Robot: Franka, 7 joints.
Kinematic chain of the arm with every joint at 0, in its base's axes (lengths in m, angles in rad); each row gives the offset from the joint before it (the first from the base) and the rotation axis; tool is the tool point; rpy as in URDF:
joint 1: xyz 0 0 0.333 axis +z
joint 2: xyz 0 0 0 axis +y
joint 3: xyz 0 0 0.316 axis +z
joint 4: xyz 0.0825 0 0 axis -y
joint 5: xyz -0.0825 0 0.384 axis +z
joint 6: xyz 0 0 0 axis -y
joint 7: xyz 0.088 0 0 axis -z
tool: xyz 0 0 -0.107 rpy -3.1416 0 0
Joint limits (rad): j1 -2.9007..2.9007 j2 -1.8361..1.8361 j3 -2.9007..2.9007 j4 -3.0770..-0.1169 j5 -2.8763..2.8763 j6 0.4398..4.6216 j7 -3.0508..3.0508
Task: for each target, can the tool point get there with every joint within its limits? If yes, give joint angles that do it. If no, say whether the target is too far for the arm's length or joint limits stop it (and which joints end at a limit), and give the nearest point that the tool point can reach.
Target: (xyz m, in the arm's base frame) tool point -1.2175 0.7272 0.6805
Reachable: no: too far | nearest point -0.7154 0.4273 0.5372 | short by 0.602 m
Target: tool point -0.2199 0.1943 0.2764
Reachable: yes | joints 0.1988 -0.3015 1.8189 -2.6570 1.1015 0.7767 -1.1976
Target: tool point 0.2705 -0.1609 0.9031
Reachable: yes | joints 1.9128 -1.5084 -0.2101 -1.9141 1.0190 3.2093 -0.9257
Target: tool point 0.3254 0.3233 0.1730
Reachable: yes | joints 1.4598 0.6295 -0.6150 -2.6005 0.1014 3.8683 -1.2763
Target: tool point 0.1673 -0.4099 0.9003
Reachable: yes | joints -1.6347 -0.1784 0.4939 -1.6254 0.5125 3.6634 1.5161
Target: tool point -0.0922 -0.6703 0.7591
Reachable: yes | joints -0.8454 0.7657 -1.5972 -1.2518 -0.5097 3.0104 1.1970
